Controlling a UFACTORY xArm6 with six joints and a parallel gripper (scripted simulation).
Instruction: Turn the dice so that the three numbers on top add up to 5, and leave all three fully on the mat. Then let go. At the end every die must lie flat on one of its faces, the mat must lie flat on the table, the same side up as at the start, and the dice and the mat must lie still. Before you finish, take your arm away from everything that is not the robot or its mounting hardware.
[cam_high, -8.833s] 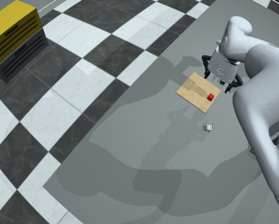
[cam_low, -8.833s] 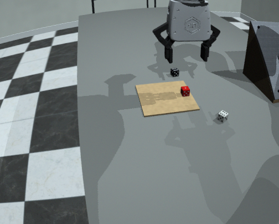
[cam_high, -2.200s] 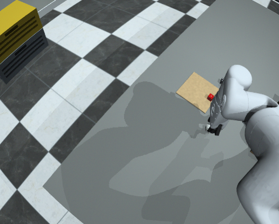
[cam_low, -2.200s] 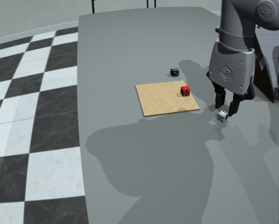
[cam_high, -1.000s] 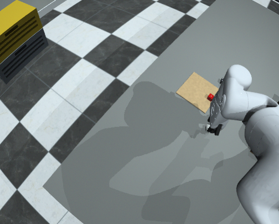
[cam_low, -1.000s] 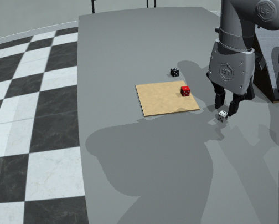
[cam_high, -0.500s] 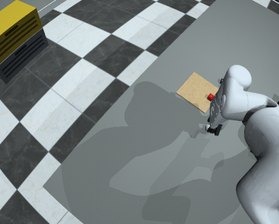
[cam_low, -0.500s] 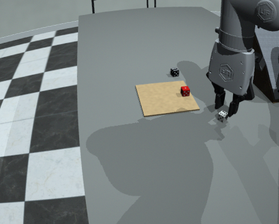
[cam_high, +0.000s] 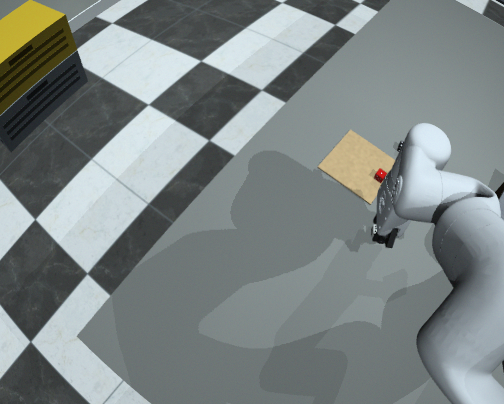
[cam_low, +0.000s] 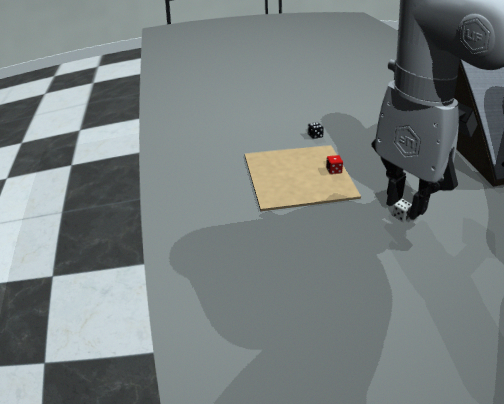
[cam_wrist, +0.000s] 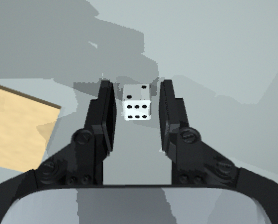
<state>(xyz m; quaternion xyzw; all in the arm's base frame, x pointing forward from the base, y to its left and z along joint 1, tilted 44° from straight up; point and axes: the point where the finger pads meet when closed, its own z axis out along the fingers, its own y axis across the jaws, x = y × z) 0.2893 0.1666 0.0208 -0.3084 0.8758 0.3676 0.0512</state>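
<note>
Now: hand 1 cm short of the white die and 2 cm above it. Also, from my hand: red die (8 cm ahead, 11 cm to the right, 2 cm below); tan mat (13 cm ahead, 10 cm to the right, 3 cm below); black die (8 cm ahead, 22 cm to the right, 2 cm below).
</note>
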